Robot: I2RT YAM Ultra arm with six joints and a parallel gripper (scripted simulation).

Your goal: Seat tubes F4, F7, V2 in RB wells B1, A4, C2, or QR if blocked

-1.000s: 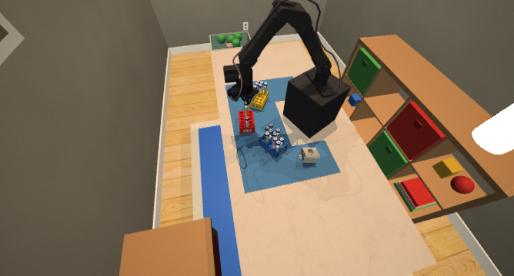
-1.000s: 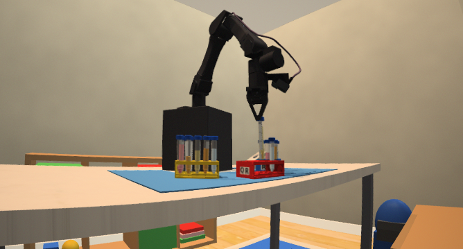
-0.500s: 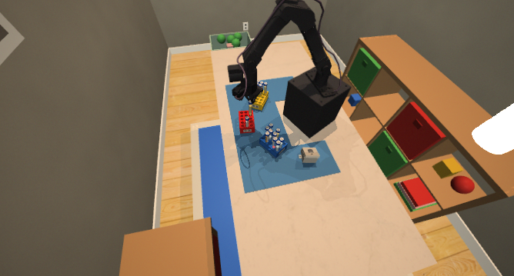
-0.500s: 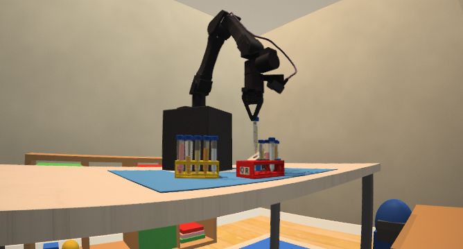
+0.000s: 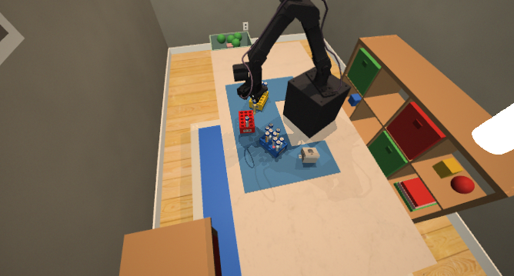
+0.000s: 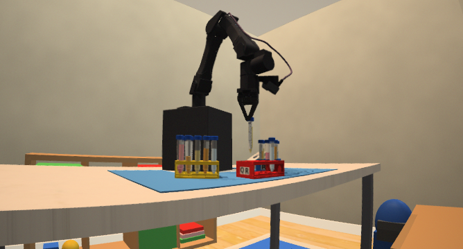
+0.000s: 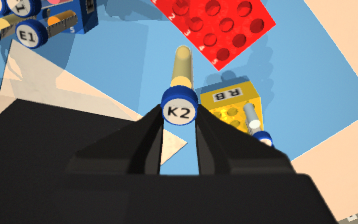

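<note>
Now: hand 6 cm above the tube and 1 cm short of it. Round my hand: red rack (16 cm below, 5 cm ahead, 1 cm to the right); tube R8 (14 cm to the right, 12 cm below, 2 cm behind); rack RB (16 cm to the right, 16 cm below, 7 cm behind).
</note>
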